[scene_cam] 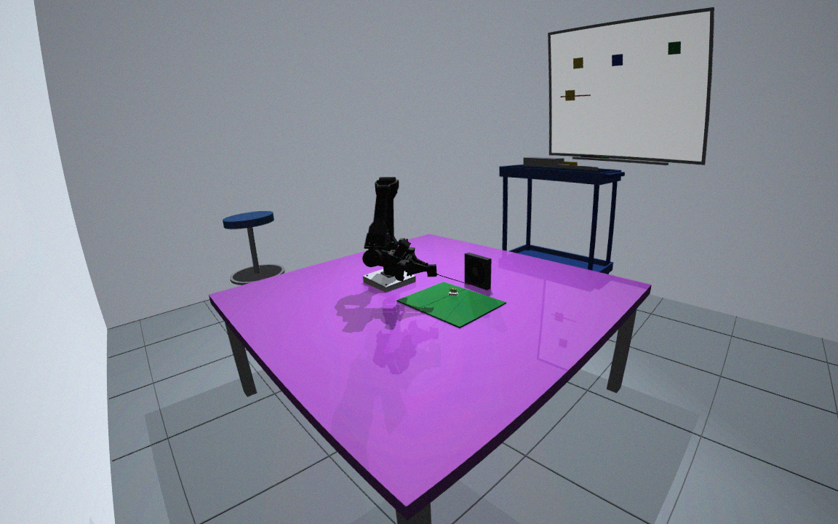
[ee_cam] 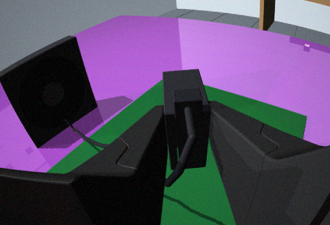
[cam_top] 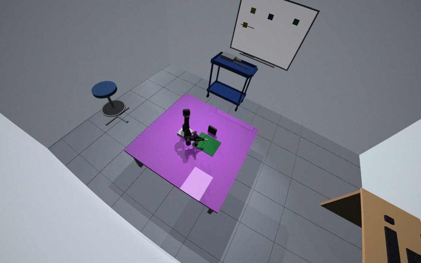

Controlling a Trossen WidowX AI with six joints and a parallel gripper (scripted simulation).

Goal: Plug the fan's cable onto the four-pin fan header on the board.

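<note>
The green board is 4 cm ahead of my gripper tip, 5 cm to the left of it and 14 cm below it. Also, from my gripper tip: black fan: 23 cm to the left, 7 cm below; then white four-pin header: 10 cm to the left, 13 cm below; then black fan plug: 1 cm below.
</note>
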